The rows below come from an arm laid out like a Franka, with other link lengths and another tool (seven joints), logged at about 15 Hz.
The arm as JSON. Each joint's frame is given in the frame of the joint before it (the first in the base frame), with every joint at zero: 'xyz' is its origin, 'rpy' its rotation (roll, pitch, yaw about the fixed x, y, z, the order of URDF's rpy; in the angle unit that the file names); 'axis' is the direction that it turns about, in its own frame. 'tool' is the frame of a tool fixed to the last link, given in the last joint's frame.
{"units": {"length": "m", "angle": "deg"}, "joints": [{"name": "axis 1", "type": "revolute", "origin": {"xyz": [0.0, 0.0, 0.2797], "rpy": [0.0, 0.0, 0.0]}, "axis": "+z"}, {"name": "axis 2", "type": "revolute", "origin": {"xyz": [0.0, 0.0, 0.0], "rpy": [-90.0, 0.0, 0.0]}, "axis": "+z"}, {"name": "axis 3", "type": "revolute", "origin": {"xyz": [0.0, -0.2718, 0.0], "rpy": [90.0, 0.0, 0.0]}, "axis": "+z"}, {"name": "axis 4", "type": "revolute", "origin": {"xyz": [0.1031, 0.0, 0.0], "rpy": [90.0, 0.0, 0.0]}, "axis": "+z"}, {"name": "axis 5", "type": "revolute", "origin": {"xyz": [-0.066, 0.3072, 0.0], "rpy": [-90.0, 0.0, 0.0]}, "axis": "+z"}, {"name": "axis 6", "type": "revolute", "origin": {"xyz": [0.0, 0.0, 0.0], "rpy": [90.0, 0.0, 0.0]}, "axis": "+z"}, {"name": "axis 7", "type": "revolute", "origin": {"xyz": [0.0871, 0.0, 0.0], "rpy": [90.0, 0.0, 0.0]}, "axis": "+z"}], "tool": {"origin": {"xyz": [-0.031, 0.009, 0.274], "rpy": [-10.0, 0.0, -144.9]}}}
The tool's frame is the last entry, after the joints.
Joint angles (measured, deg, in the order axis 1, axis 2, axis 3, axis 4, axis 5, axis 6, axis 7), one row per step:
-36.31 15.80 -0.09 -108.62 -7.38 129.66 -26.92
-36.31 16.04 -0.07 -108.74 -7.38 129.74 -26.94
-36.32 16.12 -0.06 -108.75 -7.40 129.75 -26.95
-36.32 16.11 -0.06 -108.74 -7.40 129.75 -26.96
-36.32 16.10 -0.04 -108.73 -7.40 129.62 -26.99
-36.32 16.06 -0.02 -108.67 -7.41 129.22 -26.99
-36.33 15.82 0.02 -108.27 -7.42 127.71 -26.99
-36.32 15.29 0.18 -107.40 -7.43 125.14 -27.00
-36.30 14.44 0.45 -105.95 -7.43 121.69 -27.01
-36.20 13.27 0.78 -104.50 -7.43 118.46 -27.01
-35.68 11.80 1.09 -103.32 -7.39 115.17 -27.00
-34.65 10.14 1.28 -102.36 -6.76 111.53 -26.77
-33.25 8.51 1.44 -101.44 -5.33 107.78 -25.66
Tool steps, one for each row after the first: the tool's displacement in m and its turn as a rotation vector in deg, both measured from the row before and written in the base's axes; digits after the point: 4 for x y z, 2 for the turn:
-0.0007 0.0008 -0.0030 0.18 0.22 0.05
-0.0002 0.0001 -0.0008 0.04 0.07 0.02
0.0001 -0.0001 0.0002 -0.01 -0.01 0.01
-0.0003 0.0004 0.0000 0.06 0.09 0.04
-0.0011 0.0008 0.0002 0.15 0.26 -0.02
-0.0033 0.0018 0.0028 0.42 0.75 -0.13
-0.0036 0.0032 0.0073 0.56 1.02 -0.10
-0.0030 0.0037 0.0131 0.52 1.01 -0.09
-0.0012 0.0041 0.0165 0.23 0.55 0.06
-0.0005 0.0083 0.0176 0.26 0.56 0.42
-0.0002 0.0150 0.0171 0.87 0.58 0.33
0.0015 0.0218 0.0158 1.55 0.29 -0.42

